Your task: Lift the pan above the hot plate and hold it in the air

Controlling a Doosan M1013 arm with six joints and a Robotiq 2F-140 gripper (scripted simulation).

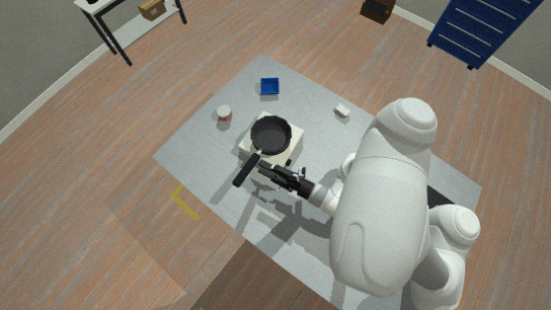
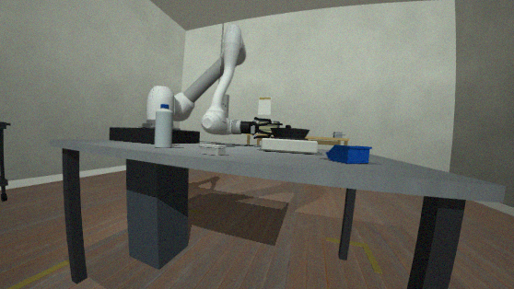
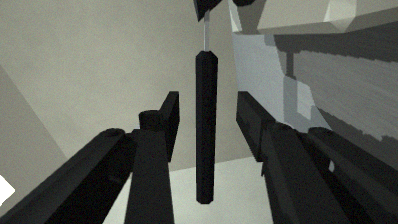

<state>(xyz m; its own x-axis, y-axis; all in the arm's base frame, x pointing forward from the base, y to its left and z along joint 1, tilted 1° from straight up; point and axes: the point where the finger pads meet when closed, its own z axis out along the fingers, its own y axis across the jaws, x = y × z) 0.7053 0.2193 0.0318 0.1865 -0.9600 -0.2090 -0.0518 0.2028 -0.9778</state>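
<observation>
My hand is 90 mm short of the black pan, 90 mm to the left of it and 20 mm above it. Also, from my hand: small white box 80 mm behind, 540 mm to the right, 100 mm below; hot plate 80 mm ahead, 150 mm to the right, 80 mm below; blue tray 330 mm ahead, 420 mm to the right, 90 mm below.
</observation>
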